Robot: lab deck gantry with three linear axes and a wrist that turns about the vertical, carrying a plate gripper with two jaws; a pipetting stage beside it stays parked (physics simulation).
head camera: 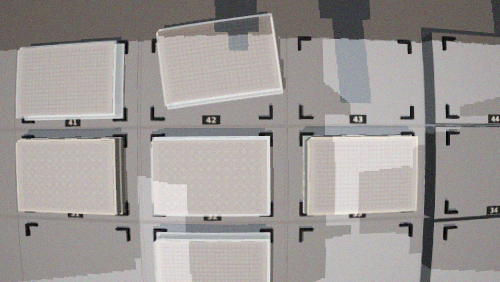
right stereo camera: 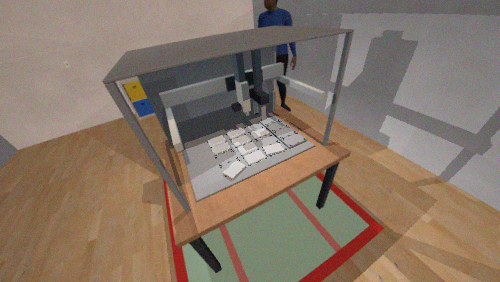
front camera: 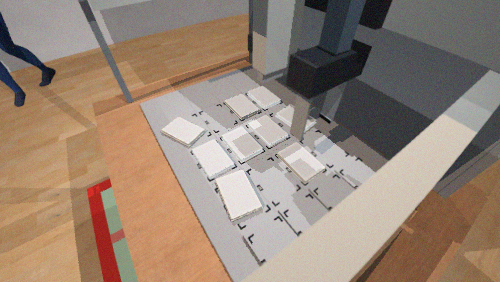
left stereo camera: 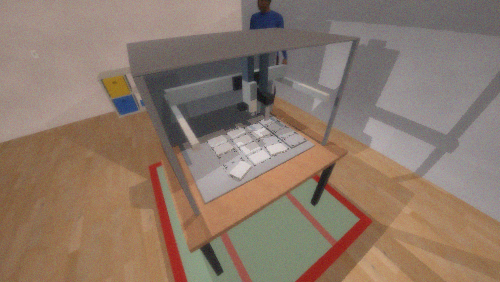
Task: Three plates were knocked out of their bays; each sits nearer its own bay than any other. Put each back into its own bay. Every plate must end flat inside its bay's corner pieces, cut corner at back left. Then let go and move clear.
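Pixels of known places: gripper, fingertip midpoint: (right stereo camera: 260, 116) (front camera: 311, 127) (left stereo camera: 262, 117); robot's base, link origin: (right stereo camera: 225, 176) (front camera: 173, 123) (left stereo camera: 232, 176).
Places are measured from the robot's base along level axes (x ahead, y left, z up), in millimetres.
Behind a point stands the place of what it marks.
Note:
A pale plate (front camera: 289, 115) {x 219, y 366, z 16 mm} (head camera: 220, 65) {x 240, y 373, z 16 mm} lies turned and shifted back at bay 42, over its back corner pieces; the front ones show in the head view. A second plate (front camera: 183, 131) {x 77, y 11, z 17 mm} (left stereo camera: 240, 170) {x 61, y 4, z 17 mm} (right stereo camera: 234, 170) {x 62, y 0, z 17 mm} lies clearly turned at the front left. A third plate (front camera: 239, 195) {x 387, y 40, z 16 mm} (left stereo camera: 276, 148) {x 375, y 39, z 16 mm} (right stereo camera: 274, 148) {x 382, y 36, z 16 mm} lies slightly askew at the front of the third column. My gripper (front camera: 311, 127) {x 400, y 250, z 160 mm} (right stereo camera: 260, 115) {x 400, y 250, z 160 mm} is open, jaws pointing down at the back of the deck. Its near jaw hides part of the bay 42 plate in the front view. Its jaws do not show in the head view.
Plates stand in bays 41 (head camera: 67, 80) {x 69, y 363, z 14 mm}, 31 (head camera: 67, 175) {x 69, y 258, z 14 mm}, 32 (head camera: 212, 175) {x 231, y 259, z 14 mm} and 33 (head camera: 375, 175) {x 404, y 257, z 14 mm}. Another plate (head camera: 215, 260) {x 233, y 168, z 14 mm} stands in front of bay 32. Bay 43 (head camera: 370, 75) {x 408, y 368, z 0 mm} holds no plate. The parked pipetting stage (front camera: 274, 40) (left stereo camera: 249, 95) is left of the gripper.

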